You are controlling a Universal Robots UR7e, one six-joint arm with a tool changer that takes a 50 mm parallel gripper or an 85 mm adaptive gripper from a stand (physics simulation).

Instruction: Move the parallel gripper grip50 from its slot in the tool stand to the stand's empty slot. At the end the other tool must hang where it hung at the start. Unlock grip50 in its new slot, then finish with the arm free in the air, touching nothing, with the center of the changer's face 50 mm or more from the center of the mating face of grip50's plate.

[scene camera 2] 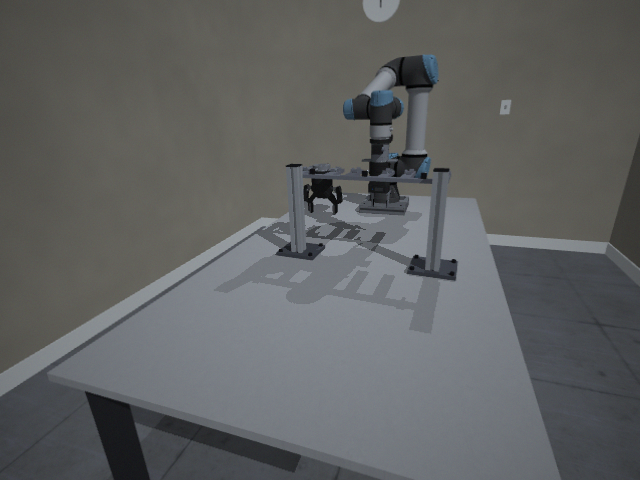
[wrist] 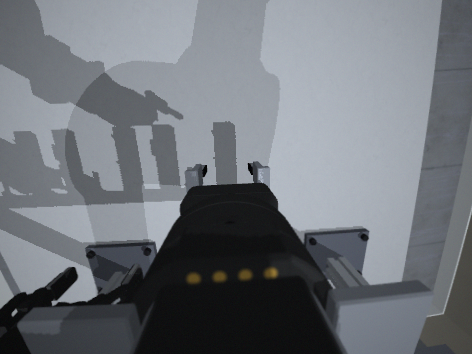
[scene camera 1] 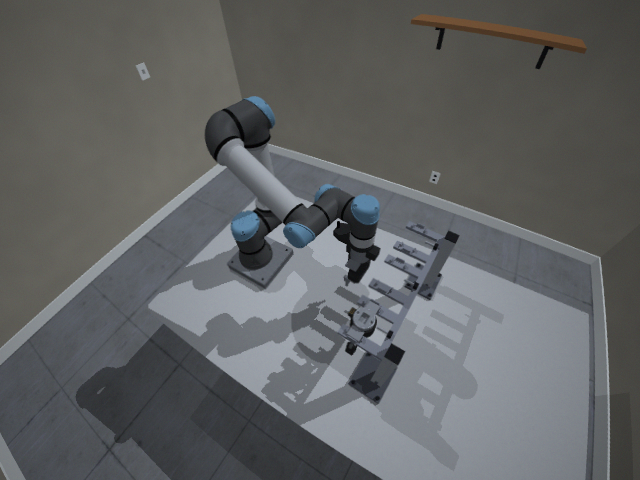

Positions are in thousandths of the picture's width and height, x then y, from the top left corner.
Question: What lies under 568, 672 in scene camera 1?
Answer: A 85 mm adaptive gripper.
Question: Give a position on a 85 mm adaptive gripper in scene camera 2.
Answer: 504, 393
